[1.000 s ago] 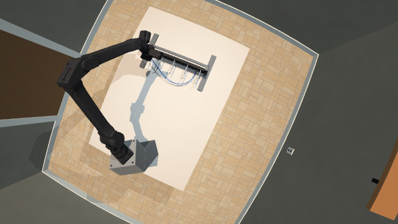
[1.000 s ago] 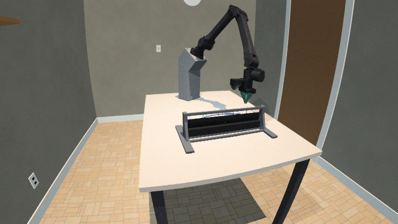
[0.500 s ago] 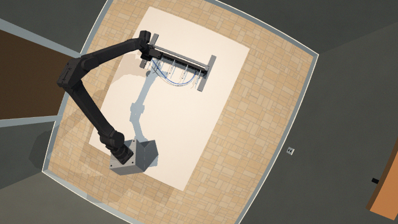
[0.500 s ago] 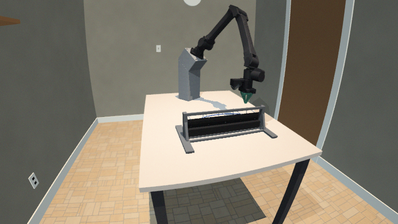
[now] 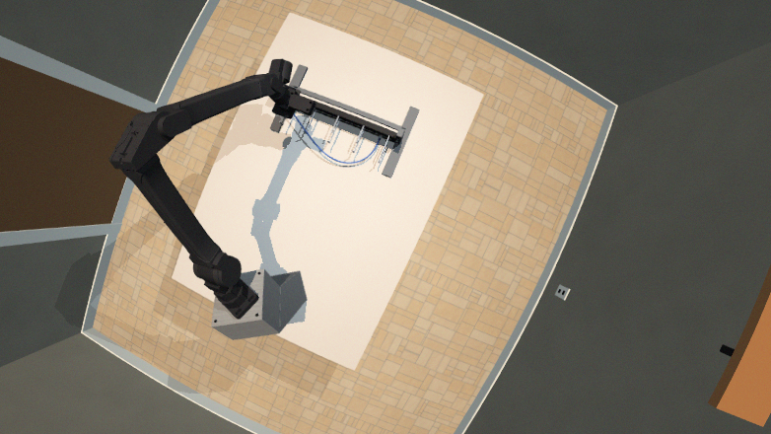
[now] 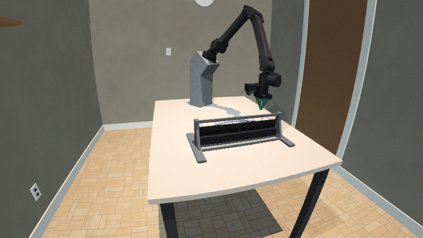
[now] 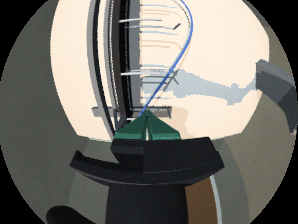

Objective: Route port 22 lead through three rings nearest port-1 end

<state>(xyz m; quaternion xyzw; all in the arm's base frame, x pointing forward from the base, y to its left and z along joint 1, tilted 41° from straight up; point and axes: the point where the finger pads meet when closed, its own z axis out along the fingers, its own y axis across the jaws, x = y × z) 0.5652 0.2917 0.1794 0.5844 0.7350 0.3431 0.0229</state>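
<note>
The grey rack is 120 mm to the right of my hand, 110 mm ahead of it and 80 mm below it.
</note>
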